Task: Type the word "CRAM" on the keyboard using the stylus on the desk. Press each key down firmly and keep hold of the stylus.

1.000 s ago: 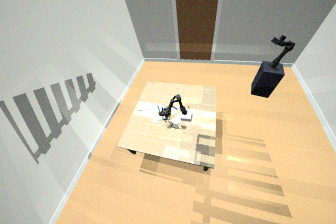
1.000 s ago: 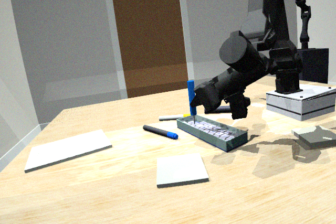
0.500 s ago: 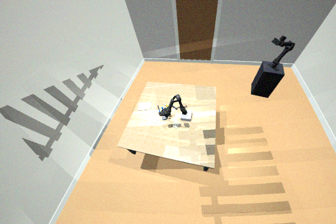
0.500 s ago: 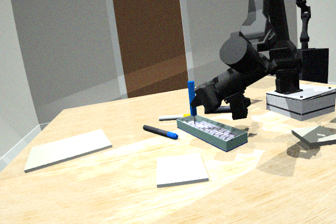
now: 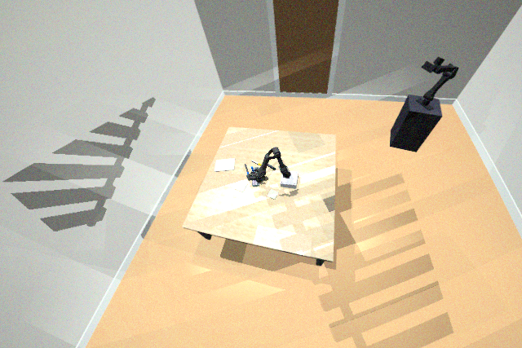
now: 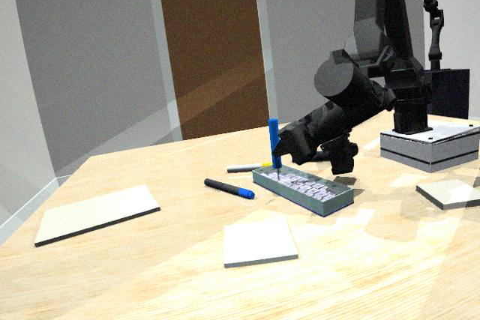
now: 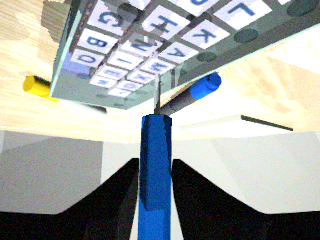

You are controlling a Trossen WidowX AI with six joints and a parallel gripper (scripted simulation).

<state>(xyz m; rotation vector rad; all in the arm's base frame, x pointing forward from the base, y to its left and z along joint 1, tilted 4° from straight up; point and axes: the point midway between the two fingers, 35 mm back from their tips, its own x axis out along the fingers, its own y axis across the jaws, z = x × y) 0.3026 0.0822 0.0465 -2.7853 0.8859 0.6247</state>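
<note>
The keyboard lies 60 mm below my gripper tip, 30 mm behind it and 20 mm to the left of it. Round my gripper tip: stylus tip (50 mm below); then blue stylus (10 mm below).
</note>
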